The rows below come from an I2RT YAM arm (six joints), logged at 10 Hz.
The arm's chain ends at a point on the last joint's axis. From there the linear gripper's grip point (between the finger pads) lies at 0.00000 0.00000 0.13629 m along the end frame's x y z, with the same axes.
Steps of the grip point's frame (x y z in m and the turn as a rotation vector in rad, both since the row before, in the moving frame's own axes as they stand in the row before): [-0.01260, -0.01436, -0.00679, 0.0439, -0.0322, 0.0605]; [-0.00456, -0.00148, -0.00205, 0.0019, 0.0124, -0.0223]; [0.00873, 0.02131, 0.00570, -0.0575, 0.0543, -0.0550]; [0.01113, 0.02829, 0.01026, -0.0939, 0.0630, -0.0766]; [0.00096, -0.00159, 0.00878, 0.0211, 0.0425, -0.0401]
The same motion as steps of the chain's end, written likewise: [-0.00840, -0.00825, -0.00659, 0.0439, -0.0322, 0.0605]; [-0.00625, -0.00120, -0.00204, 0.0019, 0.0124, -0.0223]; [0.00113, 0.01369, 0.00613, -0.0575, 0.0543, -0.0550]; [0.00208, 0.01586, 0.01113, -0.0939, 0.0630, -0.0766]; [-0.00477, 0.00140, 0.00893, 0.0211, 0.0425, -0.0401]
